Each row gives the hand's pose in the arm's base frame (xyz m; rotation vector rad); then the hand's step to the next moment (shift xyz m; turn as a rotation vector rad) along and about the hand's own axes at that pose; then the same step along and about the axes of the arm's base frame.
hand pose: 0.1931 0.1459 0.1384 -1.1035 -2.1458 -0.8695
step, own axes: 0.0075 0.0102 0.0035 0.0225 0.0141 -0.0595
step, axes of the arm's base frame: 0.0042 0.0108 0.0062 0.0119 -0.0279 0.0576
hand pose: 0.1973 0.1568 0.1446 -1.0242 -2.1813 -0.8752
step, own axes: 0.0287 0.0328 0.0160 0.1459 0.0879 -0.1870
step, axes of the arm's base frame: 0.0076 0.0408 0.0209 0.0319 -0.0334 0.2487
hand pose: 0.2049 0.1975 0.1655 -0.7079 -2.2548 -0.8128
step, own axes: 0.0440 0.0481 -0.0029 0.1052 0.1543 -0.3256
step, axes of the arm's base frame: 0.0037 0.0416 0.0501 0.1540 -0.0968 0.3283
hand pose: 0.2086 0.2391 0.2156 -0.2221 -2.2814 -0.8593
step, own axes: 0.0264 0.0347 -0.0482 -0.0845 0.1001 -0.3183
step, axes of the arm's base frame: 0.0191 -0.0060 0.0618 0.2729 -0.1195 0.1724
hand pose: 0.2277 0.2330 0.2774 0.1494 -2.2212 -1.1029
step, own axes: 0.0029 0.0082 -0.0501 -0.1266 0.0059 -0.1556
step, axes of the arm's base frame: 0.0289 -0.0296 0.0296 0.1929 -0.0546 0.0096
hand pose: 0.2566 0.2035 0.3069 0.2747 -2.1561 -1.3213
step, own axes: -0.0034 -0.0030 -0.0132 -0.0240 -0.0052 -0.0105
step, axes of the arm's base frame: 0.0100 -0.0097 0.0005 0.0248 0.0007 -0.0100
